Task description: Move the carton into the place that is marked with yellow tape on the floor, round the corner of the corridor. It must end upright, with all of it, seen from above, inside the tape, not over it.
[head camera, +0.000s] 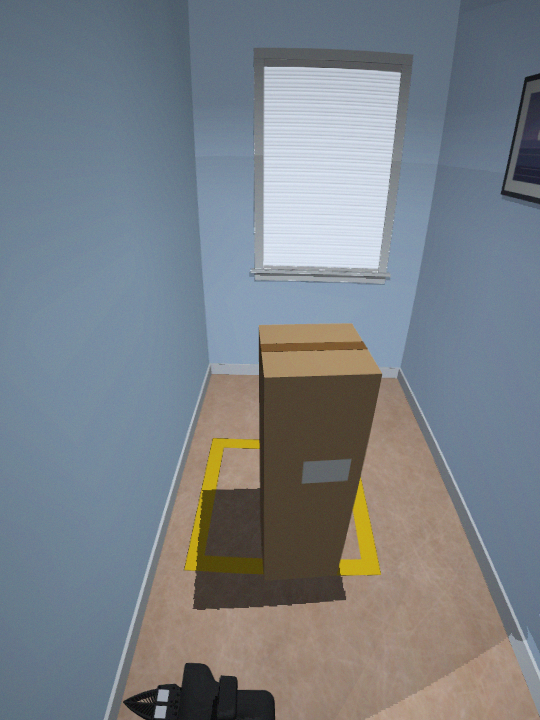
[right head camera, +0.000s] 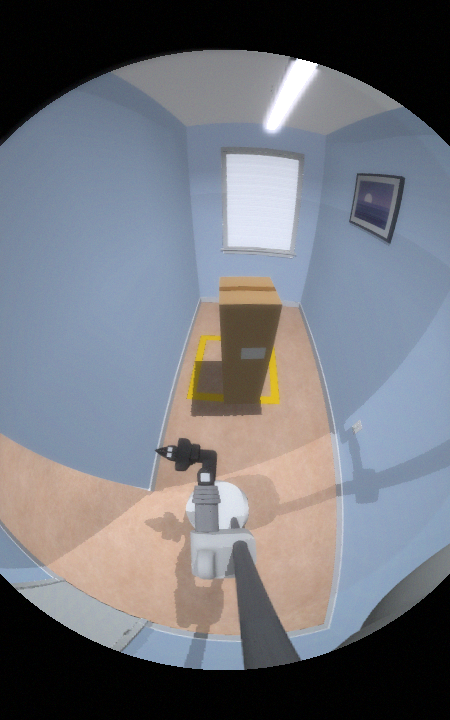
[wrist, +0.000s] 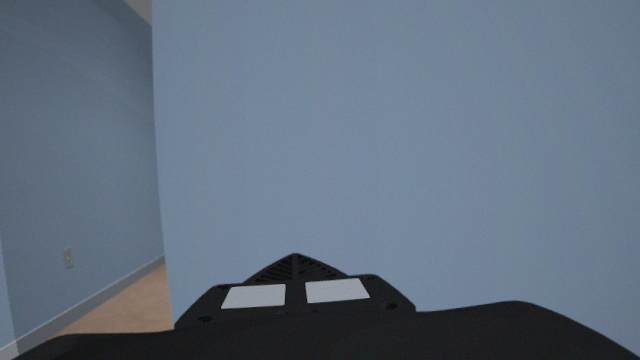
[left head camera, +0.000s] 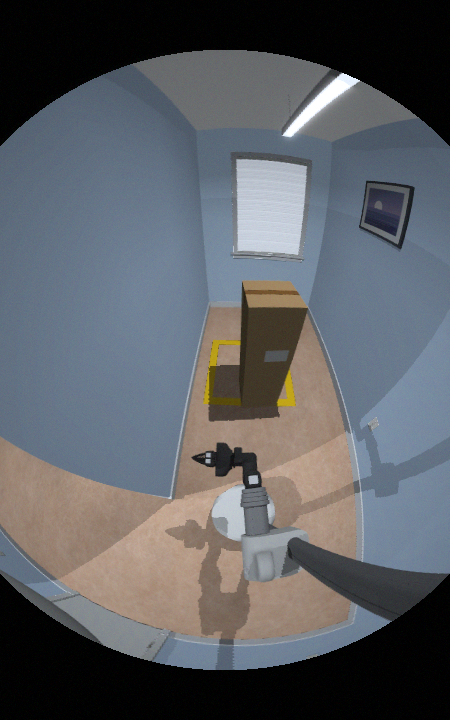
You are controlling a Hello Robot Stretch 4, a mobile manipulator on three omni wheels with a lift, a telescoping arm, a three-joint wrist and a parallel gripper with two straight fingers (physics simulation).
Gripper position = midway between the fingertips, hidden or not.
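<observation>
My gripper (head camera: 124, 703), (wrist: 296, 277), (left head camera: 191, 457). Tall brown carton (head camera: 318, 383), (right head camera: 249, 307), (left head camera: 272, 312); out of frame in the wrist view. Yellow tape square (head camera: 196, 561), (right head camera: 191, 394), (left head camera: 208, 399). Window (head camera: 329, 124). Framed picture (right head camera: 376, 200).
</observation>
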